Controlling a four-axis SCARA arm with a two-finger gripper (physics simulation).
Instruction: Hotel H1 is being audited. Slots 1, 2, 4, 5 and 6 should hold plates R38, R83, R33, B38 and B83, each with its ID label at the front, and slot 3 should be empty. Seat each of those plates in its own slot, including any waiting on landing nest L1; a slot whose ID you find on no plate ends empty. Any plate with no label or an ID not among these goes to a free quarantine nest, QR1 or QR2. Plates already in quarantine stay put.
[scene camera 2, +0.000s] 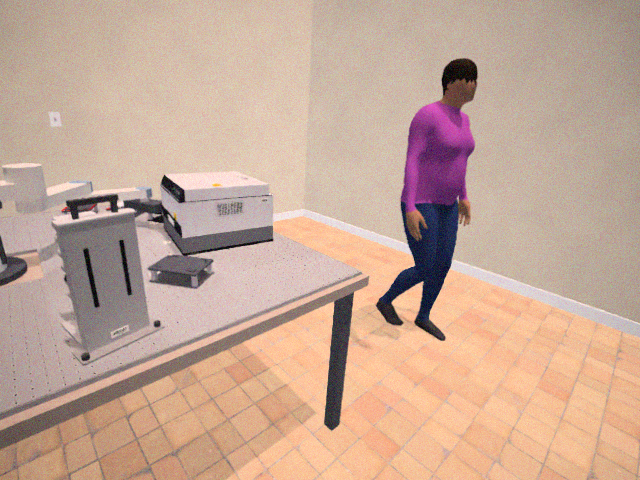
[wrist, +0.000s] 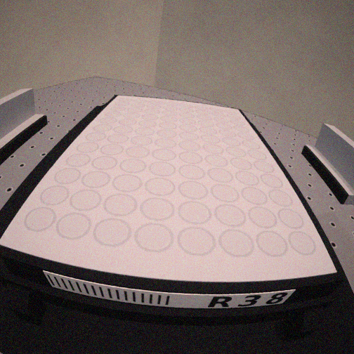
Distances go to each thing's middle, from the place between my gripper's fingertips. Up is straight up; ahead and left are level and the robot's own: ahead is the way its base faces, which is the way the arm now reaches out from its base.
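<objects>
Here is the instrument (scene camera 2: 198, 218), and my hand is 4 cm below it. My hand is also 38 cm to the left of the instrument and 6 cm short of it.
</objects>
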